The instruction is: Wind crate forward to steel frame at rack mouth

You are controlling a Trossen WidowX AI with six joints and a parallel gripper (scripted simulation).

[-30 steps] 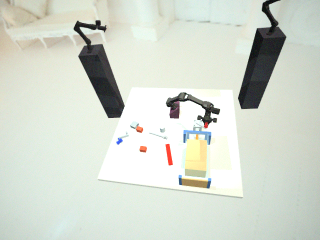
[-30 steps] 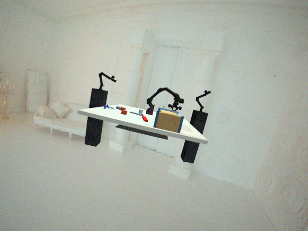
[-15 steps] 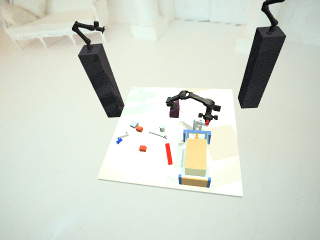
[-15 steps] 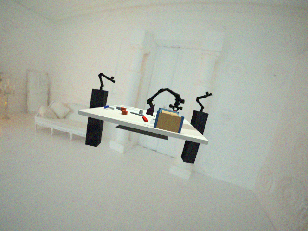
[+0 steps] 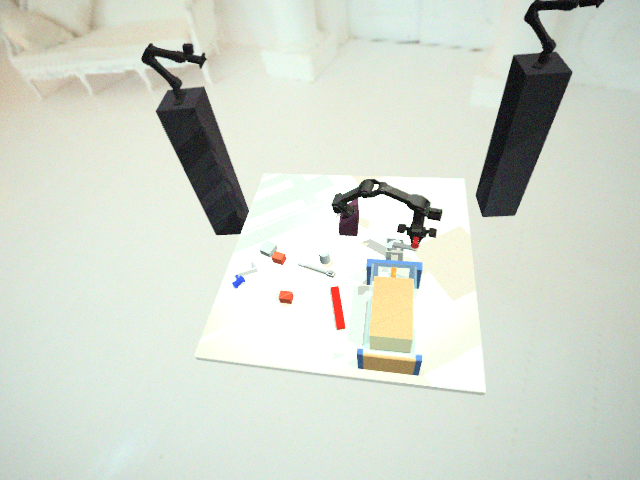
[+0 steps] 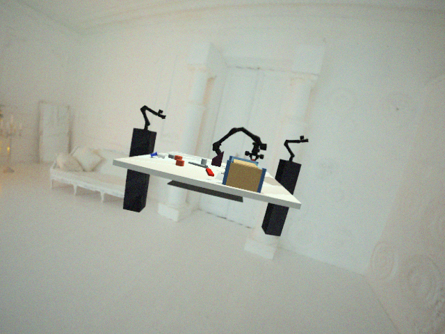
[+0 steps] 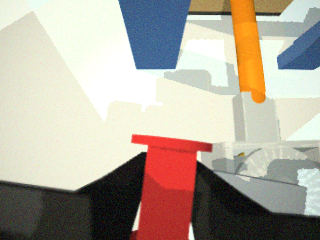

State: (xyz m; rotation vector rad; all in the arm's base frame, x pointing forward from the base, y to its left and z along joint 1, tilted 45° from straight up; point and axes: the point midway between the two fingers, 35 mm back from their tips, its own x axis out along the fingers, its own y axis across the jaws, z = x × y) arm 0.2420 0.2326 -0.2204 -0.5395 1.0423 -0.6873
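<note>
The red-knobbed winch handle lies 3 cm behind my gripper tip, 3 cm to the right of it and 3 cm below it. Round my gripper tip: red grip: 2 cm behind; then hand winch: 6 cm behind, 10 cm to the right, 10 cm below; then blue steel frame: 11 cm ahead, 11 cm to the right, 3 cm below.
</note>
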